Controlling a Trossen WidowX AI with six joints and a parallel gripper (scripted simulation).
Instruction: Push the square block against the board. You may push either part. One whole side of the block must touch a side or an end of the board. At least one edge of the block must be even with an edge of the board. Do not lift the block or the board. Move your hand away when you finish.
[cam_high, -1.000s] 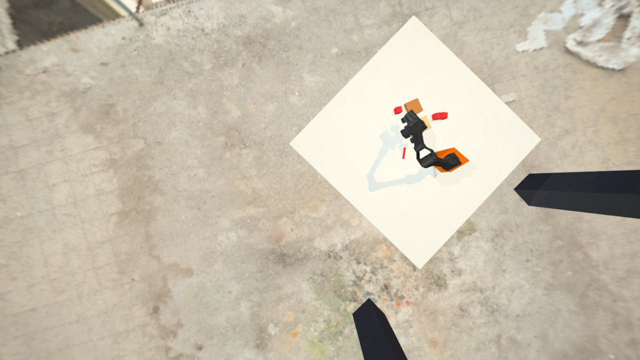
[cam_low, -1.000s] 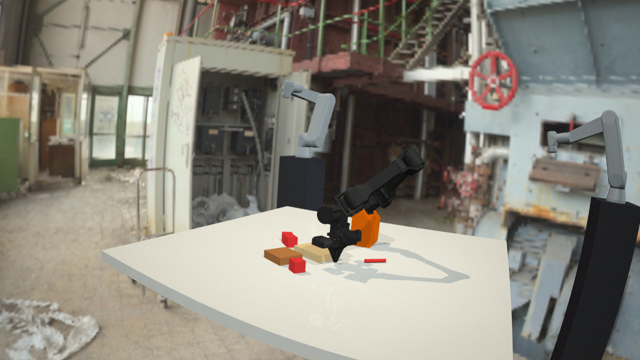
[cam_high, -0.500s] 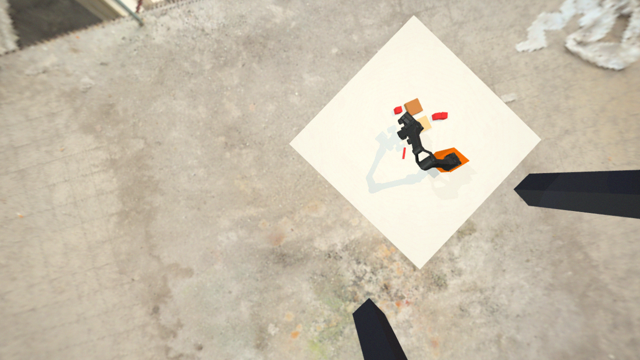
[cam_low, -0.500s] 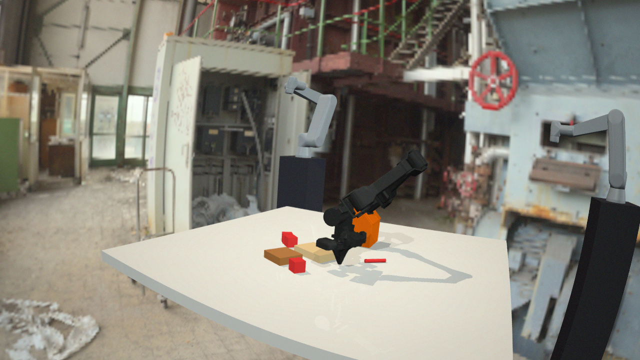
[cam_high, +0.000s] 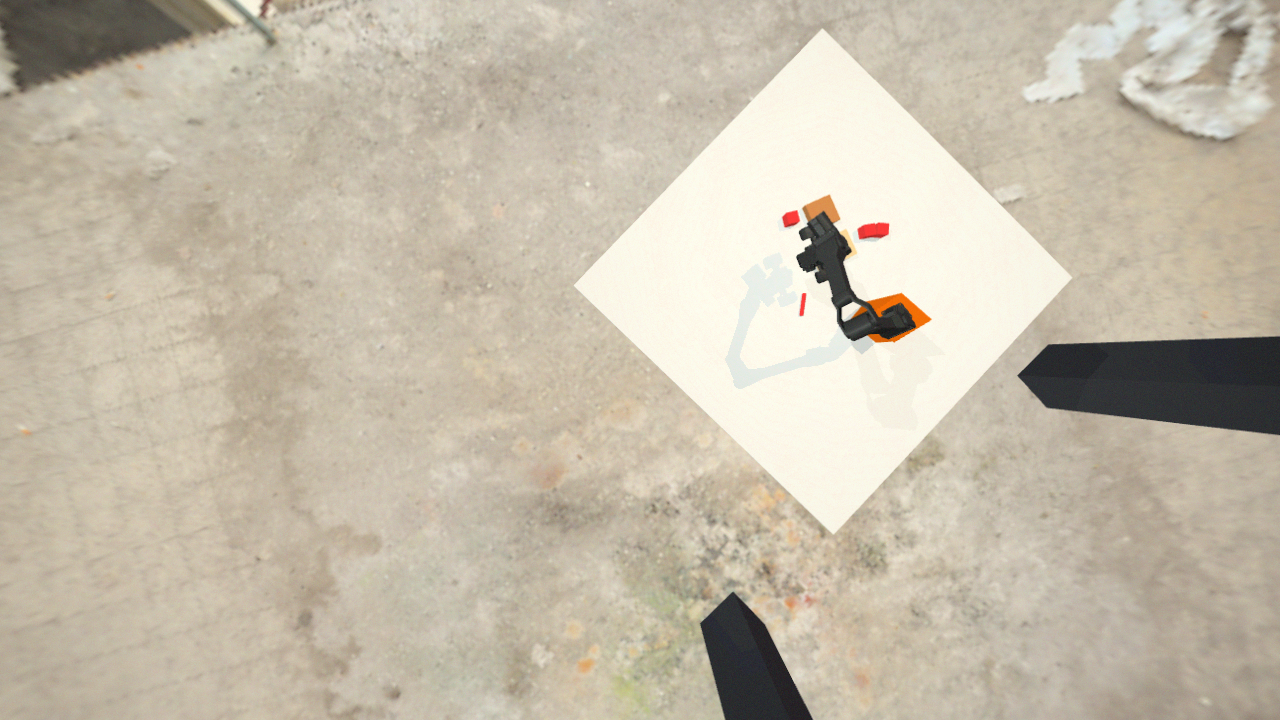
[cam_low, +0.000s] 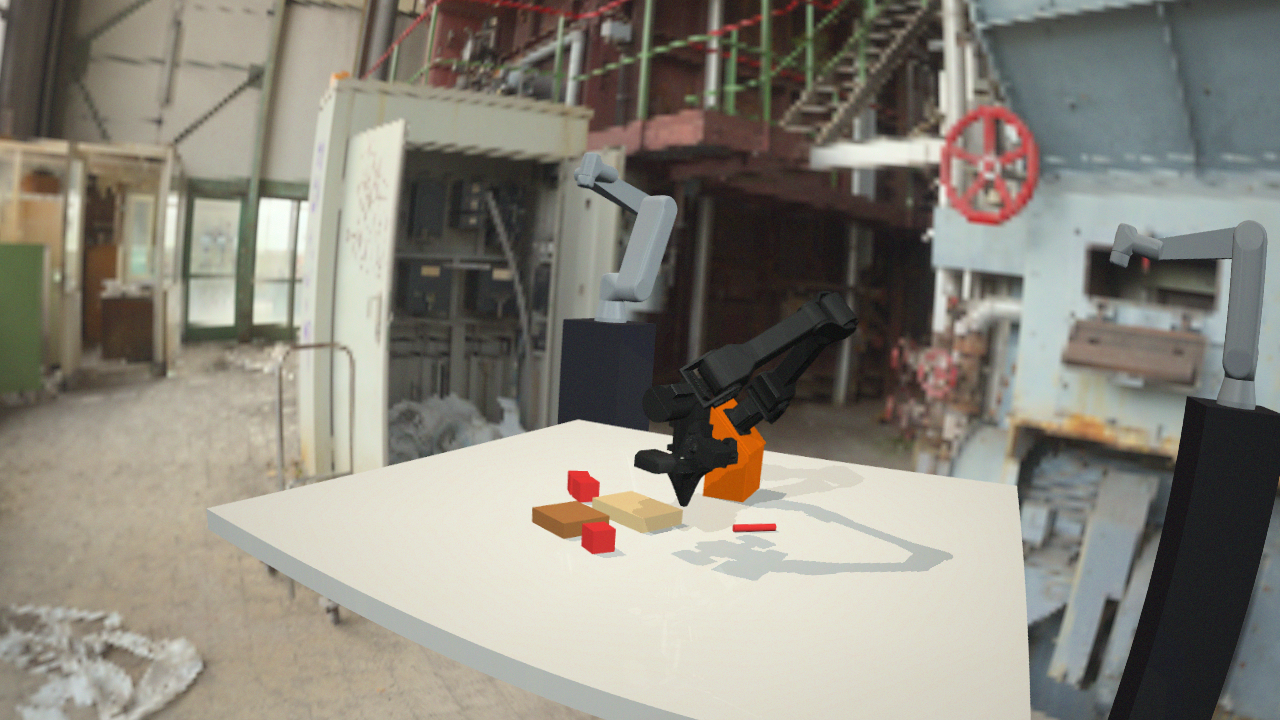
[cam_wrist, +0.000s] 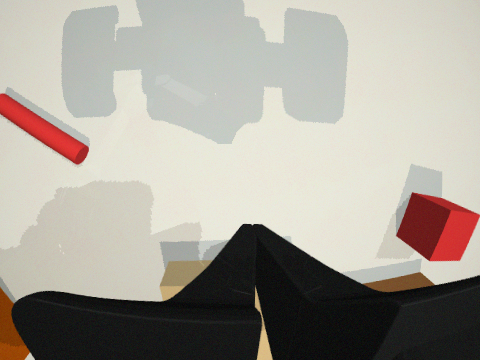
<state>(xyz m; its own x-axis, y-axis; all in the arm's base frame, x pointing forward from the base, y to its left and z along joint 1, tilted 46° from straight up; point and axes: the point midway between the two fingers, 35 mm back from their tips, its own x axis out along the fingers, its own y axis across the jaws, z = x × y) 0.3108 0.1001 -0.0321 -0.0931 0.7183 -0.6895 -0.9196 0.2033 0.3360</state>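
The tan board lies 50 mm behind my gripper tip, 120 mm to the right of it and 50 mm below it. Also, from my gripper tip: brown square block 80 mm ahead, 180 mm to the right, 50 mm below; then thin red stick 110 mm behind, 90 mm to the left, 50 mm below.
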